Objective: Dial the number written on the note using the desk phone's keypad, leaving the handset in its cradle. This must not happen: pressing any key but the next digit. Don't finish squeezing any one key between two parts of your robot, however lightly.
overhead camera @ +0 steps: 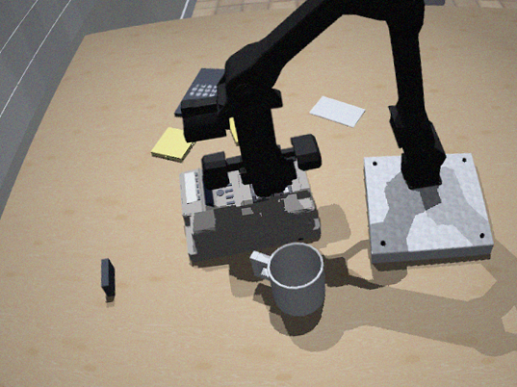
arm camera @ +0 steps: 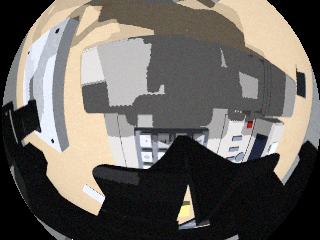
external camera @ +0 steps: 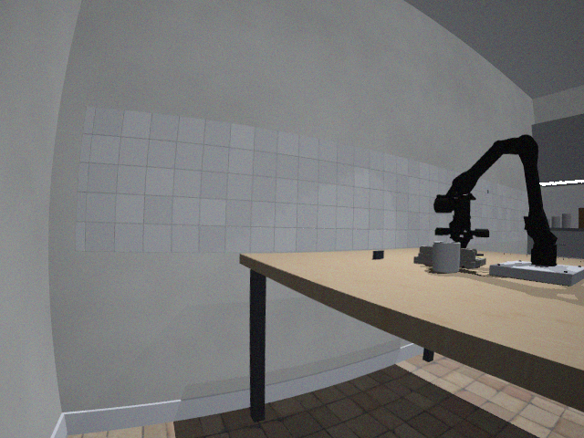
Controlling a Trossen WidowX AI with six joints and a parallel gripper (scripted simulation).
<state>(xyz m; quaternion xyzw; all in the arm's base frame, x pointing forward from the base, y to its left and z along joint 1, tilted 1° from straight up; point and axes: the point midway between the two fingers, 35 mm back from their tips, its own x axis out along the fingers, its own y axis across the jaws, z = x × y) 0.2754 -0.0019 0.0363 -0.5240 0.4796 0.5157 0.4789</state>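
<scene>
Now: hand 6 cm to the right of the handset, 3 cm short of it and 2 cm above it. Round my hand: grey mug 19 cm to the left, 3 cm behind, 2 cm below; then yellow note 20 cm to the right, 6 cm below, 2 cm ahead; then white card 22 cm to the right, 16 cm behind, 6 cm below.
</scene>
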